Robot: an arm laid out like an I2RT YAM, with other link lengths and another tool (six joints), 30 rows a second.
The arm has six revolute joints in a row. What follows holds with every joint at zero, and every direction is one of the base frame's.
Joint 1 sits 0.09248 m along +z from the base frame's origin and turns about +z.
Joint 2 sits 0.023 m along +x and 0.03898 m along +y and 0.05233 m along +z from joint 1 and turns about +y.
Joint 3 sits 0.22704 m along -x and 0.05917 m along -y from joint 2 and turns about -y.
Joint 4 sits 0.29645 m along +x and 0.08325 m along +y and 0.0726 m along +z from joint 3 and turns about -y.
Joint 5 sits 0.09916 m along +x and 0.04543 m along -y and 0.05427 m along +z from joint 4 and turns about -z.
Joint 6 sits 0.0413 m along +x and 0.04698 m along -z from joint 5 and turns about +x.
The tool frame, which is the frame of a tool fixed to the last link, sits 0.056 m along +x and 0.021 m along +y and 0.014 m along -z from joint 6; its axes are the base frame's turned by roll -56.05, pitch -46.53 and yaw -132.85 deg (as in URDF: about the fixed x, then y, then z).
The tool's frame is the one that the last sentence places.
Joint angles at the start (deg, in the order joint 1, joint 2, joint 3, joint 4, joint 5, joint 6):
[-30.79 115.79 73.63 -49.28 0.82 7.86]
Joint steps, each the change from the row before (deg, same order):
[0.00 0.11 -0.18 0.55 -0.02 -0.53]
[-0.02 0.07 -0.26 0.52 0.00 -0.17]
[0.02 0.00 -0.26 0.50 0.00 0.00]
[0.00 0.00 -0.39 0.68 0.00 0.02]
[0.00 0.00 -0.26 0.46 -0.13 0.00]
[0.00 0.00 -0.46 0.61 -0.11 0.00]
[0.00 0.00 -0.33 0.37 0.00 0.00]
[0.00 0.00 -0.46 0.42 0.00 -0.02]
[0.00 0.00 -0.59 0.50 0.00 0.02]
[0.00 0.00 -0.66 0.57 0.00 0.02]
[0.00 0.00 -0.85 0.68 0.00 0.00]
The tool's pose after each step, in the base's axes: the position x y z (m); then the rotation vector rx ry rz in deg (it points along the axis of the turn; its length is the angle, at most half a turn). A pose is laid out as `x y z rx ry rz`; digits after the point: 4 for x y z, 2 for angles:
0.3480 -0.1621 0.0059 128.80 -94.55 30.37
0.3479 -0.1623 0.0042 128.89 -94.42 30.67
0.3481 -0.1622 0.0030 128.84 -94.42 31.01
0.3481 -0.1622 0.0011 128.73 -94.46 31.41
0.3482 -0.1620 -0.0001 128.76 -94.58 31.69
0.3477 -0.1615 -0.0021 128.79 -94.68 31.91
0.3470 -0.1611 -0.0037 128.78 -94.69 31.96
0.3458 -0.1604 -0.0058 128.81 -94.66 31.91
0.3442 -0.1594 -0.0084 128.81 -94.68 31.78
0.3423 -0.1583 -0.0114 128.82 -94.69 31.65
0.3397 -0.1567 -0.0152 128.87 -94.68 31.41

